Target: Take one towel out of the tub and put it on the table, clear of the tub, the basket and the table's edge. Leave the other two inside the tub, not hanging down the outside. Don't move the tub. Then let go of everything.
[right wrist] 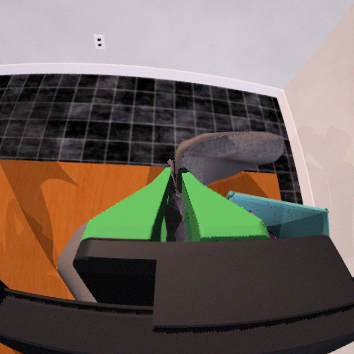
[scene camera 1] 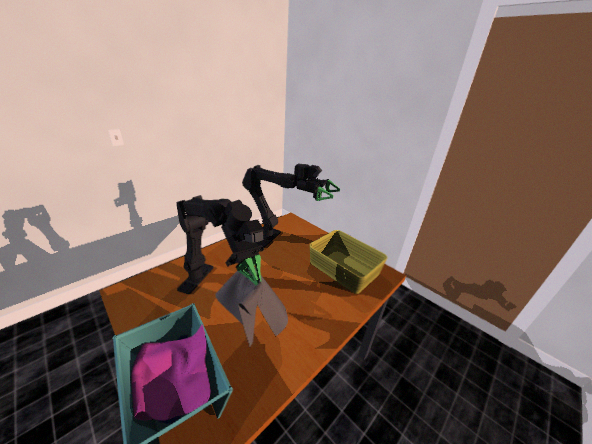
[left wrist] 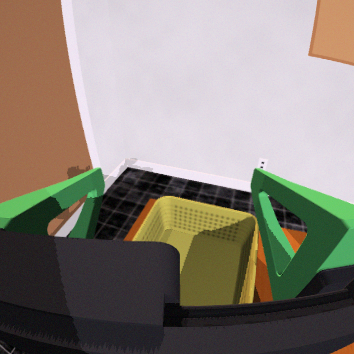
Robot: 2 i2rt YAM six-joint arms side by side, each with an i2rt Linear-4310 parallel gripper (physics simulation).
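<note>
My right gripper is shut on a grey-brown towel. The towel hangs in folds from the fingertips over the middle of the table, to the right of the teal tub, apart from it. The teal tub stands at the front left of the table with a magenta towel inside. A third towel cannot be made out in the tub. My left gripper is open and empty, raised above and behind the yellow basket.
The yellow basket stands on the table, near its right corner. The table's front edge runs from the bottom middle to the right in scene camera 1. Dark floor tiles lie beyond it.
</note>
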